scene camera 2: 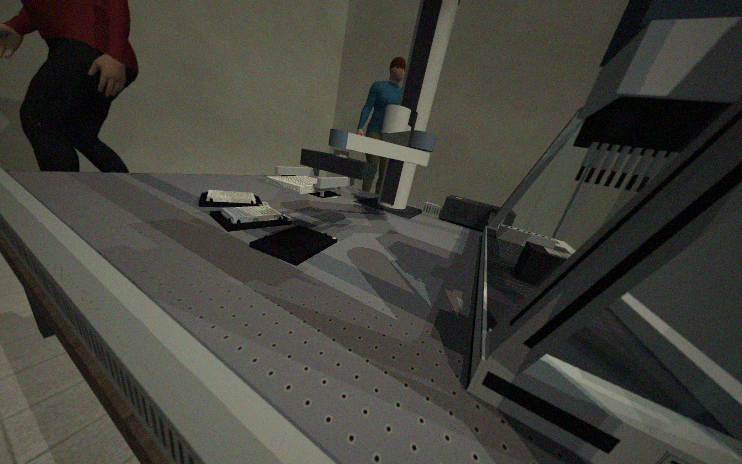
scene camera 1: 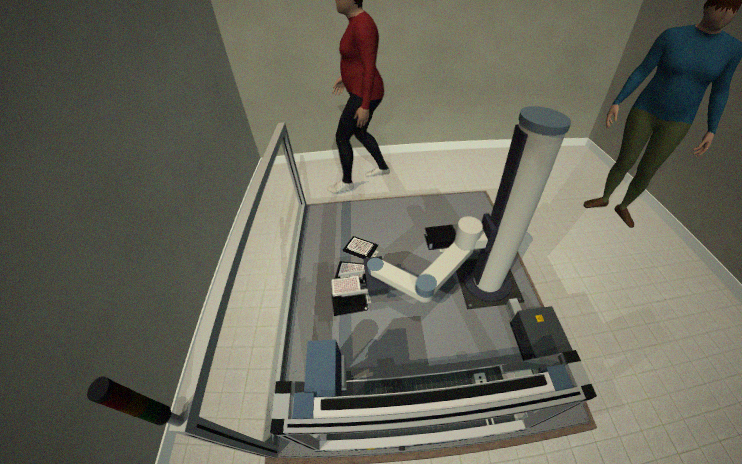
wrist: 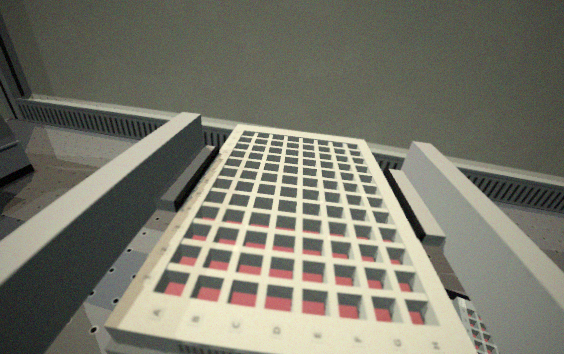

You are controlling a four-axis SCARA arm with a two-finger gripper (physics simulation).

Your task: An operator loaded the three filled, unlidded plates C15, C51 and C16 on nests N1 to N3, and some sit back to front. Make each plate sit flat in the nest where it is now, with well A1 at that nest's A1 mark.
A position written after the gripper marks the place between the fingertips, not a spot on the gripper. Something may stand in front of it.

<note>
In view: the gripper (scene camera 2: pixel 296 177), a white plate (scene camera 2: pixel 297 184) and a white plate (scene camera 2: pixel 254 213).
The gripper is seen too in the wrist view (wrist: pixel 303 146).
</note>
